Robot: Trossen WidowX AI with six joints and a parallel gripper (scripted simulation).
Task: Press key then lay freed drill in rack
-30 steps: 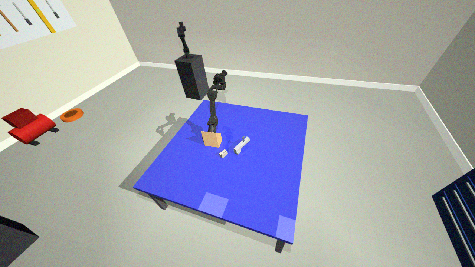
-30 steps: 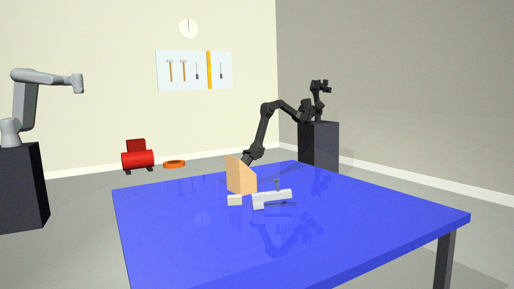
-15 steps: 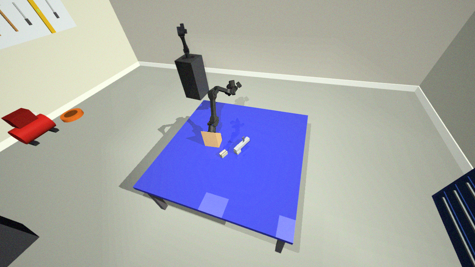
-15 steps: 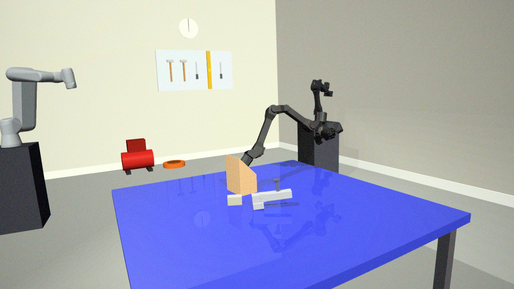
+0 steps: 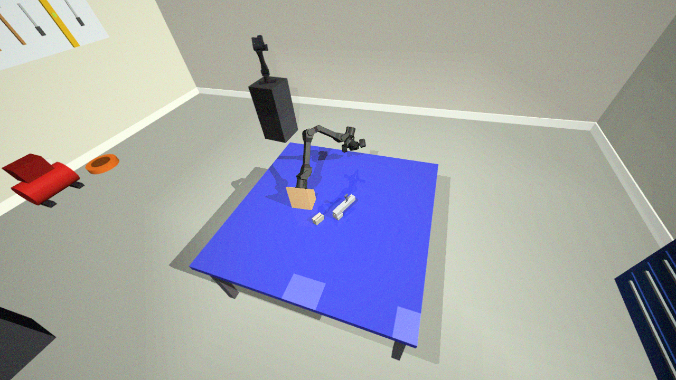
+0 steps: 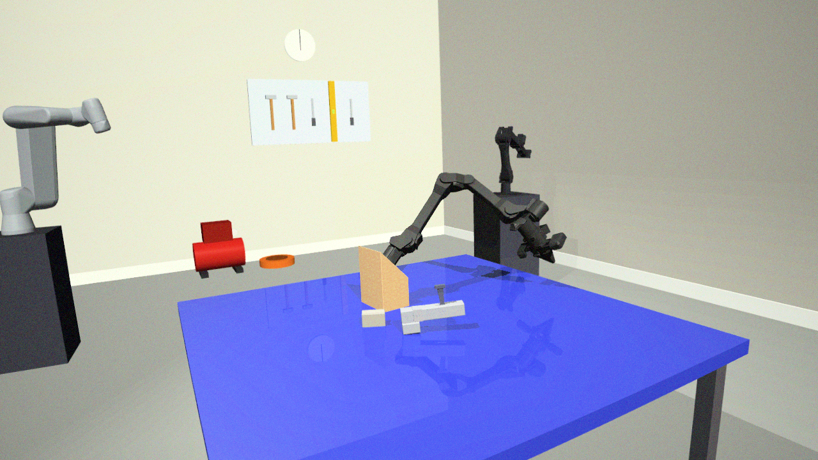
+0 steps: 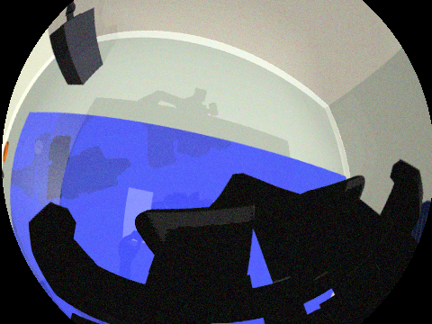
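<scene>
Now: the small dark key 520 mm to the right of my gripper tip and 120 mm ahead of it. The rest, counted from my gripper tip: drill: 570 mm to the right, 110 mm ahead, 50 mm below; grey housing: 550 mm to the right, 110 mm ahead, 60 mm below.
</scene>
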